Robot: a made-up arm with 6 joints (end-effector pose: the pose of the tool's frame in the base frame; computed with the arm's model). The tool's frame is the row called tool.
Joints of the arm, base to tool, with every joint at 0 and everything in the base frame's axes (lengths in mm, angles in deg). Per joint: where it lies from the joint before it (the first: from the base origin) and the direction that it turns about. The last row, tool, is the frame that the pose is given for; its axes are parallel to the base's.
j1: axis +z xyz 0 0 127
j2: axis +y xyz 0 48 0
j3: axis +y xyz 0 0 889
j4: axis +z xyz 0 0 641
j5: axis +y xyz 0 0 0
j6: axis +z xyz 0 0 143
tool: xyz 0 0 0
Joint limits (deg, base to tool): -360..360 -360..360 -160..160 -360..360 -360..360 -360..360
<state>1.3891 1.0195 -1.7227 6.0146 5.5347 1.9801</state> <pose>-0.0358 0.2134 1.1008 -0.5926 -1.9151 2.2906</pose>
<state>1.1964 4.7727 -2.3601 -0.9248 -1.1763 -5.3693</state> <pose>-0.2761 -0.2832 -0.2856 -1.3549 1.2166 1.8381</pose>
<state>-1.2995 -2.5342 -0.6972 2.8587 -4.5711 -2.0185</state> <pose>-0.0004 0.3282 -1.2092 1.1686 0.6632 0.0722</pose>
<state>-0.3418 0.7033 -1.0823 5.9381 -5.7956 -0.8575</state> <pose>0.3379 -0.0933 1.5413 0.1237 0.1547 -1.5091</pose>
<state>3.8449 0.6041 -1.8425 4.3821 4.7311 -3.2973</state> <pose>0.1859 -0.0826 1.1125 -0.3234 1.5104 -1.9664</pose>
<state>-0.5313 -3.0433 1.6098 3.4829 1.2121 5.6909</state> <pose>-0.6788 0.4026 -0.7881 2.9752 0.0323 -0.9175</pose>
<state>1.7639 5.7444 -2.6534 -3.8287 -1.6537 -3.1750</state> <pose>0.1442 -0.5163 0.2561 1.7753 -0.6393 1.8539</pose>
